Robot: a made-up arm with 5 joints.
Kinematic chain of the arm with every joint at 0, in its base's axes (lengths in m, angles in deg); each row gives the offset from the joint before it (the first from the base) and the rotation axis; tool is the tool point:
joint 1: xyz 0 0 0.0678 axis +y
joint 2: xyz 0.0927 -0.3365 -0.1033 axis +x
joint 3: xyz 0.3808 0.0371 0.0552 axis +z
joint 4: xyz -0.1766 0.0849 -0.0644 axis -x
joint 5: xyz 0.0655 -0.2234 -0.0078 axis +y
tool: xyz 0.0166 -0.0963 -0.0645
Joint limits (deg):
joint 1: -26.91..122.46
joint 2: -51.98..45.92
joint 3: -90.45..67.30
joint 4: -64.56..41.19
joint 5: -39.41..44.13
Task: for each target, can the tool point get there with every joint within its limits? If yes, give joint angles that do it. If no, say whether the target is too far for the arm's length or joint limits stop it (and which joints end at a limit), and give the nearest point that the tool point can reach.
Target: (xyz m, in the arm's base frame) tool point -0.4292 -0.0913 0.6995
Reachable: no: joint limits stop it (at a limit: joint 1, joint 5) | nearest point -0.4148 -0.2457 0.0206 | short by 0.696 m
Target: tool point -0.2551 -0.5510 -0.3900
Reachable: yes | joints 110.98 -2.52 30.18 17.42 -5.97
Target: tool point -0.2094 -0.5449 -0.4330
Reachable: yes | joints 95.61 18.73 29.91 16.32 -7.15
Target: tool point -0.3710 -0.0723 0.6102
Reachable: no: joint limits stop it (at a limit: joint 1, joint 5) | nearest point -0.3917 -0.2311 0.0168 | short by 0.615 m
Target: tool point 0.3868 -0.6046 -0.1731
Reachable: yes | joints 15.06 -41.02 25.38 -22.40 29.35
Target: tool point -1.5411 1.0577 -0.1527
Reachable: no: too far | nearest point -0.5382 -0.0415 -0.1605 | short by 1.488 m
